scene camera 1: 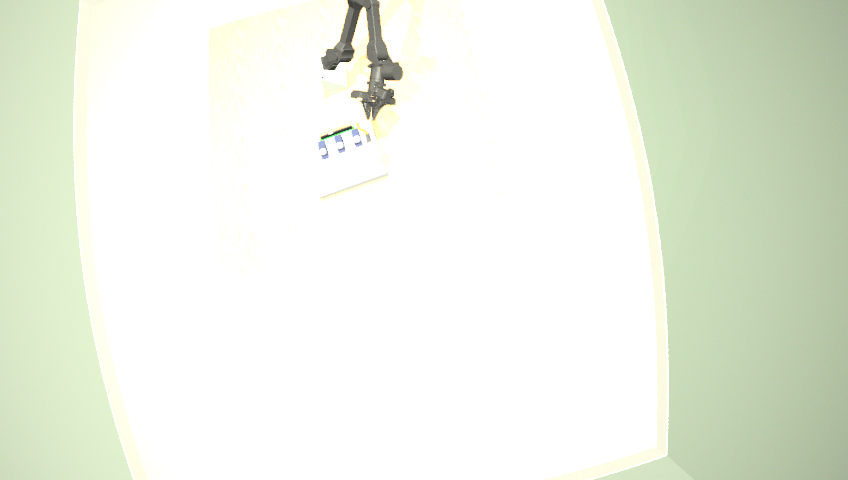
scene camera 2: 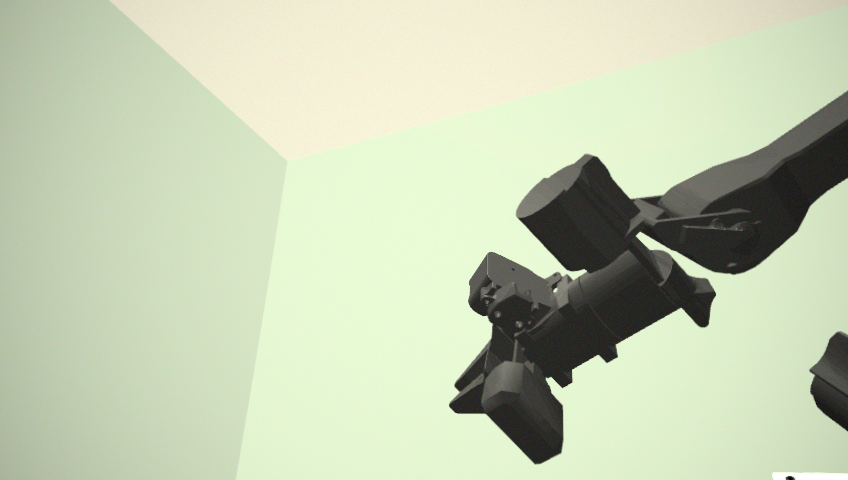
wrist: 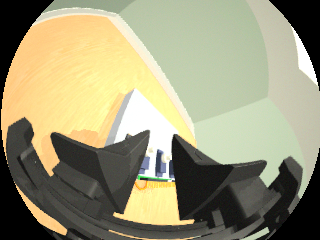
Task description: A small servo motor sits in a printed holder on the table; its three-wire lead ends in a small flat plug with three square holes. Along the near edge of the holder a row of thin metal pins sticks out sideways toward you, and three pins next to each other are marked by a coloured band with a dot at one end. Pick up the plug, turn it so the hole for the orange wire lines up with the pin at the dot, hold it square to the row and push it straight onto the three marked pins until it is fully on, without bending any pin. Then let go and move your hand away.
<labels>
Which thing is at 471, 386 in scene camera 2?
The gripper.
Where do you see a printed holder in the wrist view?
At 135, 114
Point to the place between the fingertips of the gripper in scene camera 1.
370, 120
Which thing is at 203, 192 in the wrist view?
The gripper.
</labels>
